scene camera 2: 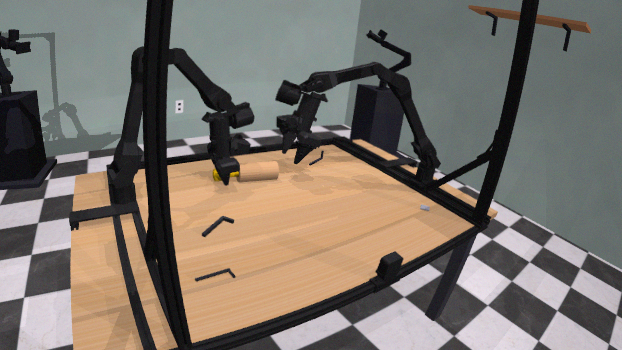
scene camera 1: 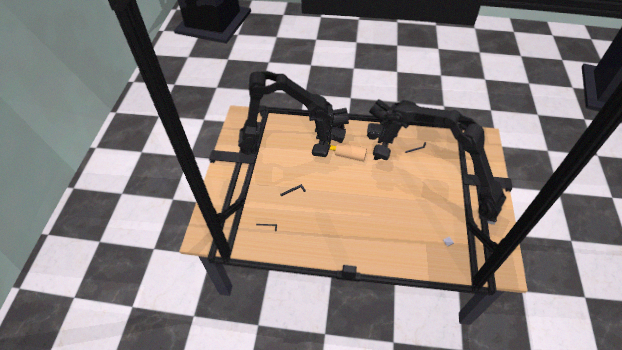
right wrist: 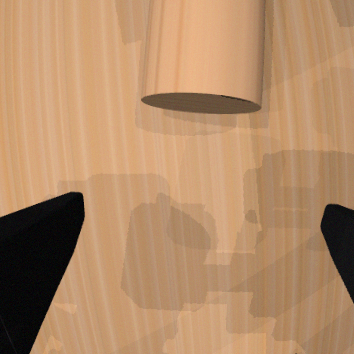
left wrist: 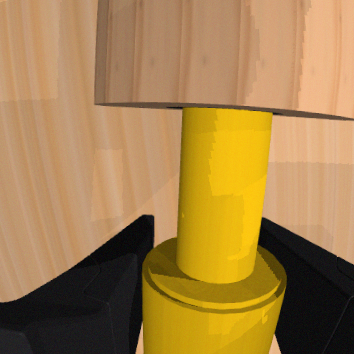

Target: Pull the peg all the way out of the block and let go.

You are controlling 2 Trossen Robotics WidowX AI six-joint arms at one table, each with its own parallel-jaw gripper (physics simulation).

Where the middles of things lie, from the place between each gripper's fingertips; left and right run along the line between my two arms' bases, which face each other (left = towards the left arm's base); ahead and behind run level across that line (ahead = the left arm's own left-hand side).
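Counting from my left hand, I find the yellow peg (left wrist: pixel 212 280) 1 cm ahead, 2 cm to the right and 3 cm above, and the wooden block (left wrist: pixel 285 64) 10 cm to the right and 3 cm above. Going by their middles, of the things named here the yellow peg is the nearest to my left hand.
From my right hand, the wooden block is 10 mm behind, 100 mm to the left and 30 mm below, whereas the yellow peg is 10 mm behind, 180 mm to the left and 30 mm below. By its middle, the yellow peg is nearer to my left hand than to my right hand.
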